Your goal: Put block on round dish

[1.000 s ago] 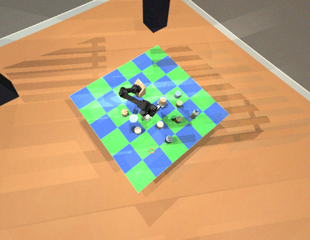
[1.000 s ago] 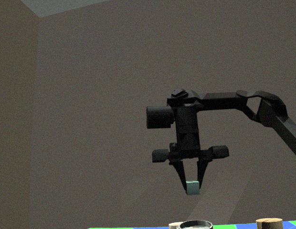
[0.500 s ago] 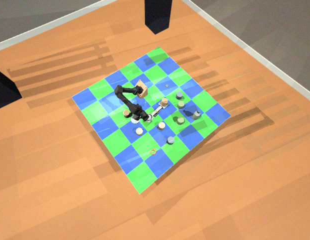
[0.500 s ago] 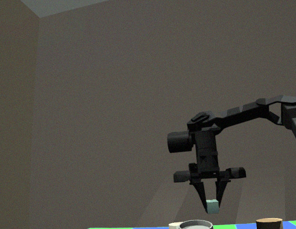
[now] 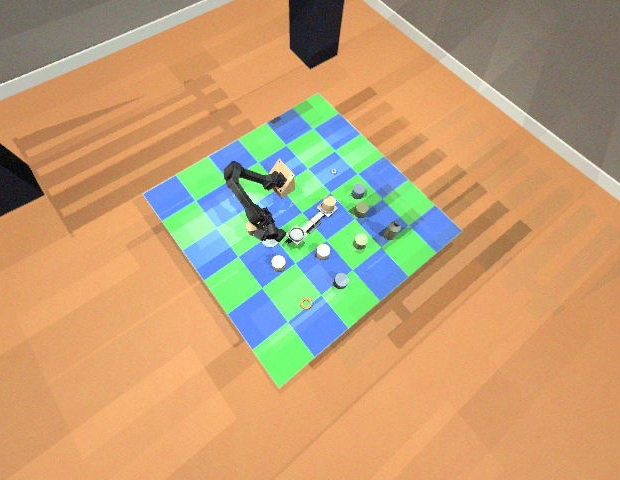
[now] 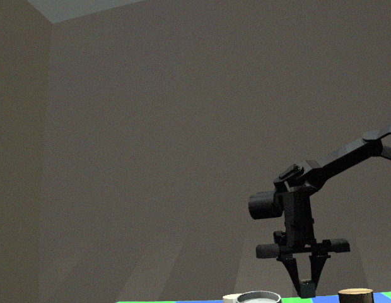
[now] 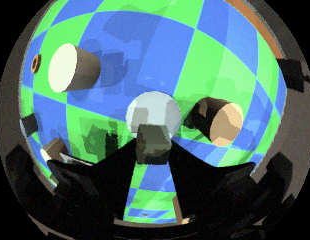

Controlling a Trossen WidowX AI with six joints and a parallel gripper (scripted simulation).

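My gripper tip is 7 cm above the white round dish. From my gripper tip the other things lie so: tan cup 10 cm behind, 6 cm to the right, 4 cm below; pale green block right at my gripper tip; balance 24 cm to the left, 6 cm ahead, 4 cm below.
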